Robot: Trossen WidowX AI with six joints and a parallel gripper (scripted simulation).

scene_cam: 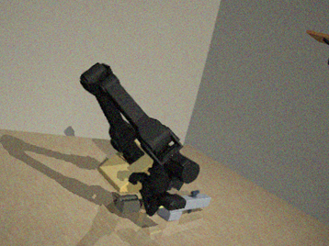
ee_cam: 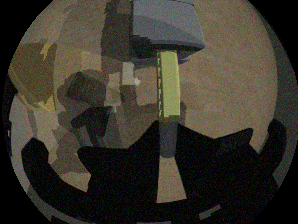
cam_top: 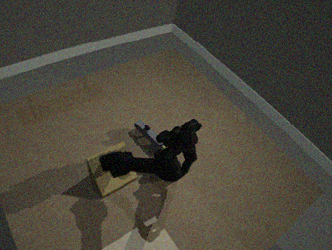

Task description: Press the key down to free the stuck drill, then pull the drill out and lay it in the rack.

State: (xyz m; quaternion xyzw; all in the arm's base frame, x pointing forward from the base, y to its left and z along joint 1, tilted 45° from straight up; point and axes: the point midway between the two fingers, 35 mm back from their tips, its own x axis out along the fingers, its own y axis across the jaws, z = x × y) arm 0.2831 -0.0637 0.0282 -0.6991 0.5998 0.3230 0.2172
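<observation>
Right now the drill is 10 mm behind my gripper tip, 50 mm to the left of it and 30 mm above it. Round my gripper tip: rack: 70 mm behind, 30 mm to the right; then key: 30 mm behind, 170 mm to the left, 30 mm above; then grey block: 30 mm behind, 140 mm to the left, 20 mm above.
</observation>
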